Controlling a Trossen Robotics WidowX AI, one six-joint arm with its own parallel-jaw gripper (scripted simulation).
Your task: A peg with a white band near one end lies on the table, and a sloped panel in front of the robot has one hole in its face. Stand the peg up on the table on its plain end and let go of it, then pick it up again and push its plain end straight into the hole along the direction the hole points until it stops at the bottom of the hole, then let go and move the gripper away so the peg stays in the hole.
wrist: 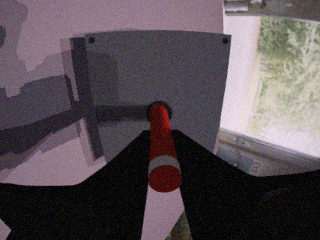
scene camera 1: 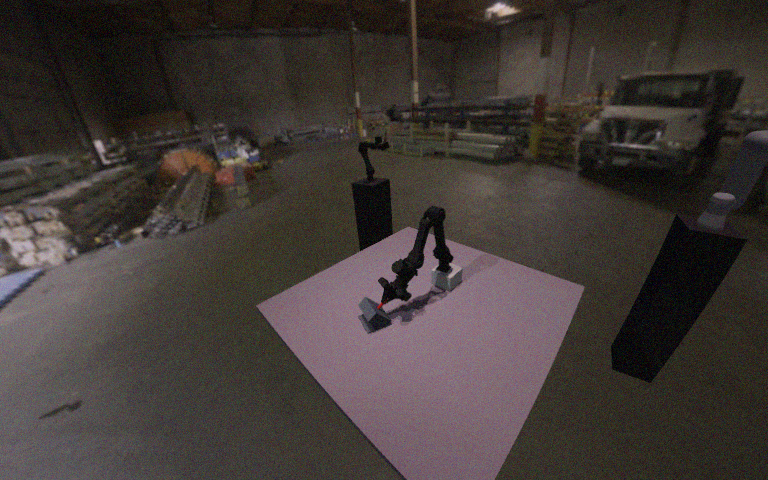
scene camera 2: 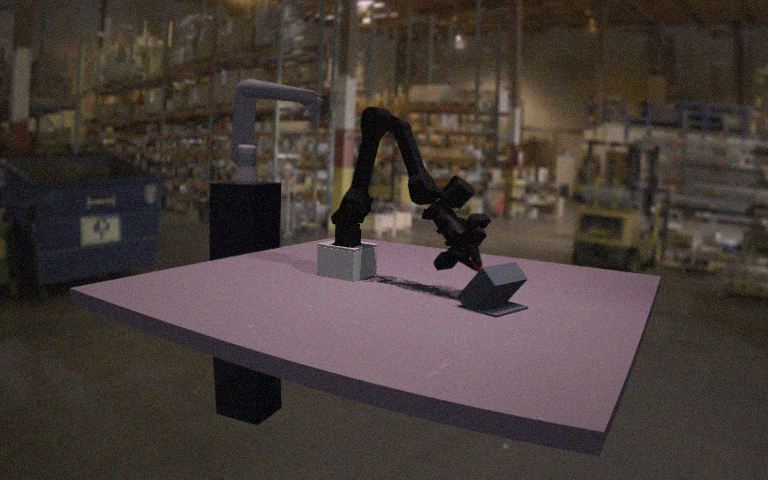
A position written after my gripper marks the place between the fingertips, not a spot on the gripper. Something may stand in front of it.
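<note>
My gripper (scene camera 2: pixel 479 268) and (wrist: pixel 160 136) carries a red peg (wrist: pixel 164 175). Sloped panel (scene camera 2: pixel 494 284) and (wrist: pixel 129 70).
</note>
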